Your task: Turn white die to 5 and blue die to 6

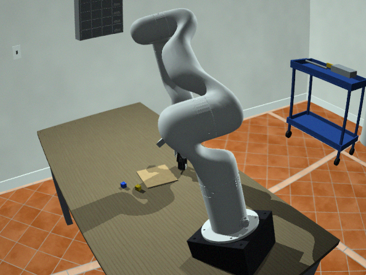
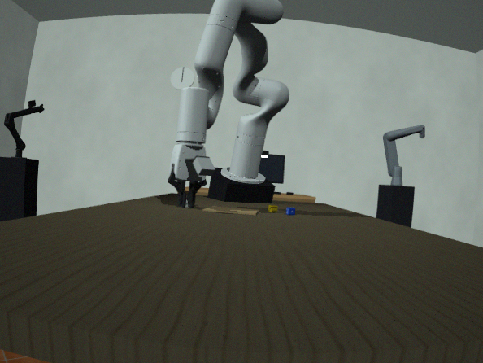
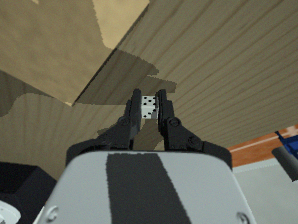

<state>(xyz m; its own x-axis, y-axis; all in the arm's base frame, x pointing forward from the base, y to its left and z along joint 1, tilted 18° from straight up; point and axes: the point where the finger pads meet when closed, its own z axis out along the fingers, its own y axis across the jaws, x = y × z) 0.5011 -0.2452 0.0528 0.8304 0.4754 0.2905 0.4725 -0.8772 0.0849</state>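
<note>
Right now the tan mat is 130 mm to the left of my hand, 30 mm ahead of it and 20 mm below it. Round my hand: white die: 10 mm below, 10 mm behind; then yellow die: 250 mm to the left, 10 mm below; then blue die: 290 mm to the left, 50 mm ahead, 10 mm below.
</note>
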